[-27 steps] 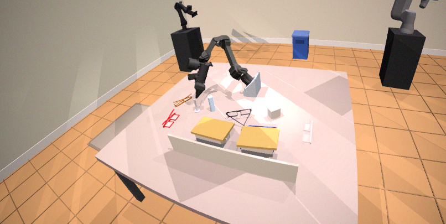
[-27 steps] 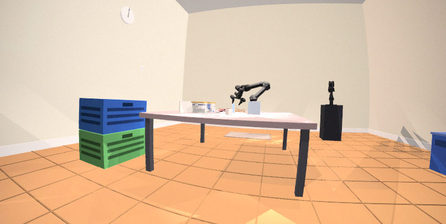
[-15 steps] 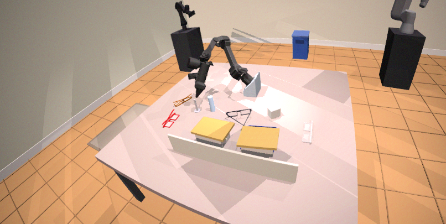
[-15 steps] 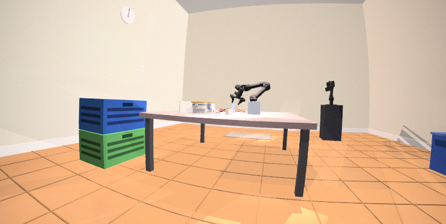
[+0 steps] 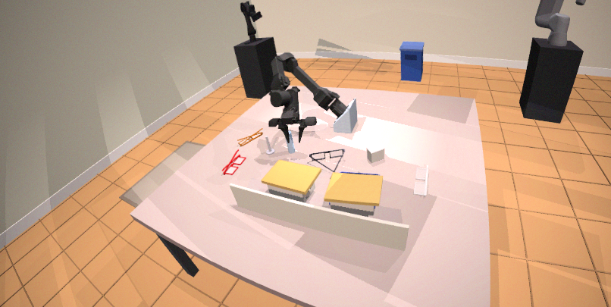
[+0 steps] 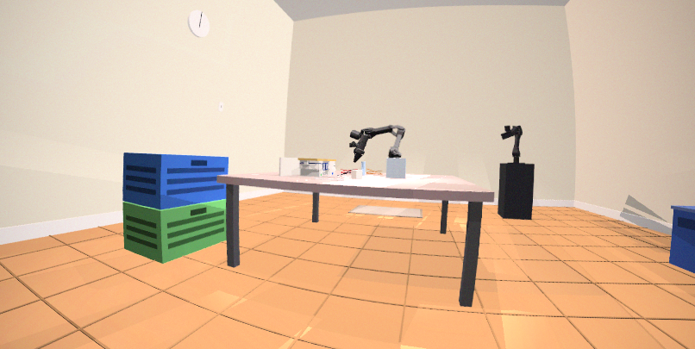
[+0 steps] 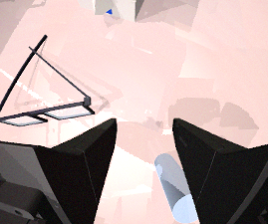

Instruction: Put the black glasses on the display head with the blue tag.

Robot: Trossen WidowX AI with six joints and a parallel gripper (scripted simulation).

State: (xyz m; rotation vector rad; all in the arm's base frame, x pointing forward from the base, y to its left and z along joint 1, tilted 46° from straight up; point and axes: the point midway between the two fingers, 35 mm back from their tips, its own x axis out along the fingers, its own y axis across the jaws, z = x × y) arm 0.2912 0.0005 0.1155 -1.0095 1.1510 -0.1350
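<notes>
Now: the pale blue cylinder 5 cm behind my gripper tip, 6 cm to the right of it and 4 cm below it. Round my gripper tip: round stand 1 cm behind, 16 cm to the right, 7 cm below; then white cube 12 cm behind, 30 cm to the left, 7 cm below; then low white wall 29 cm ahead, 23 cm to the left, 4 cm below.
</notes>
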